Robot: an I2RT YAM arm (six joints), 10 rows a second.
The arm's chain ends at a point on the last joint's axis. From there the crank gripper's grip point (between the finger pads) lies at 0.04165 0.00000 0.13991 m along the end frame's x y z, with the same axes.
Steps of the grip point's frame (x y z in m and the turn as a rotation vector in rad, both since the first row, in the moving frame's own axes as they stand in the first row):
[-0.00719 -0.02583 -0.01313 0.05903 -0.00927 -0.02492]
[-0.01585 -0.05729 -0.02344 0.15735 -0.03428 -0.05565]
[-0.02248 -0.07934 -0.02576 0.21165 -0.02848 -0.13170]
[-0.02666 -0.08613 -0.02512 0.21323 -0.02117 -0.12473]
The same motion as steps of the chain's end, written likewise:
[-0.00578 -0.01654 -0.01324 0.05903 -0.00927 -0.02492]
[-0.01038 -0.03310 -0.02287 0.15735 -0.03428 -0.05565]
[-0.01622 -0.04475 -0.02318 0.21165 -0.02848 -0.13170]
[-0.02155 -0.05155 -0.02225 0.21323 -0.02117 -0.12473]

